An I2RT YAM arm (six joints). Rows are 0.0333 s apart.
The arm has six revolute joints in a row. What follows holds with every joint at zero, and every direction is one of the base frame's. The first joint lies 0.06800 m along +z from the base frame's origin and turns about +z. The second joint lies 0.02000 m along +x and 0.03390 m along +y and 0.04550 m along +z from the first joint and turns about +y. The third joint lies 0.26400 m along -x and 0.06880 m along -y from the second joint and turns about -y. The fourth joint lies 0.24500 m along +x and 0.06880 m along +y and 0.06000 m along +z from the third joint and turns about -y. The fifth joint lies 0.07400 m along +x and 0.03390 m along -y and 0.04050 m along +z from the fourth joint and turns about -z. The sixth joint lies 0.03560 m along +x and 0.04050 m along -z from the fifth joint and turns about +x. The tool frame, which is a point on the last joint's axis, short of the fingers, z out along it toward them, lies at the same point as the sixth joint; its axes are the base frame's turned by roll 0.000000, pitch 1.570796 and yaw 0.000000 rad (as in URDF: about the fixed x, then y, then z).
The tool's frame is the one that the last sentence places.
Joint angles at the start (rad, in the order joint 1, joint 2, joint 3, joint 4, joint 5, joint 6): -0.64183, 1.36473, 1.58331, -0.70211, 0.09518, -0.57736
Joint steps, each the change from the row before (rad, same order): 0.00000, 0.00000, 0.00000, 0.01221, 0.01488, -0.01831; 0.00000, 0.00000, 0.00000, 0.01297, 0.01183, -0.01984; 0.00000, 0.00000, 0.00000, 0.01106, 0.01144, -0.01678; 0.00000, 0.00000, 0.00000, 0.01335, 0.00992, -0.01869; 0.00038, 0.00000, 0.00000, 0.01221, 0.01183, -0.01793; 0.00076, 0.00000, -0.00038, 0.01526, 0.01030, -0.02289; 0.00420, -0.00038, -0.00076, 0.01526, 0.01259, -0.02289; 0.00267, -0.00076, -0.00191, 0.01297, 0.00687, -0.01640; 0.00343, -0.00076, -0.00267, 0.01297, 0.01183, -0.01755; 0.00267, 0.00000, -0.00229, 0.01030, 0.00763, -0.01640; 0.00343, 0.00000, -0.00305, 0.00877, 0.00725, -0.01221
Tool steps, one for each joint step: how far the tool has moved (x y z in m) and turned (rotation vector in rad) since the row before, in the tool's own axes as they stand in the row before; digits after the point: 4 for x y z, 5 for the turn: -0.0008, -0.0012, 0.0000, 0.01912, -0.00188, -0.01706; -0.0009, -0.0011, 0.0000, 0.01706, -0.00386, -0.01834; -0.0008, -0.0010, 0.0000, 0.01569, -0.00222, -0.01537; -0.0010, -0.0011, 0.0000, 0.01586, -0.00466, -0.01685; -0.0009, -0.0011, 0.0000, 0.01649, -0.00252, -0.01627; -0.0011, -0.0011, 0.0000, 0.01674, -0.00542, -0.02082; -0.0017, -0.0004, -0.0002, 0.01631, -0.00576, -0.02196; -0.0011, -0.0002, -0.0001, 0.01111, -0.00595, -0.01526; -0.0010, -0.0001, 0.0000, 0.01386, -0.00237, -0.01669; -0.0008, 0.0001, 0.0003, 0.00925, -0.00232, -0.01574; -0.0007, 0.0005, 0.0004, 0.00697, -0.00138, -0.01221
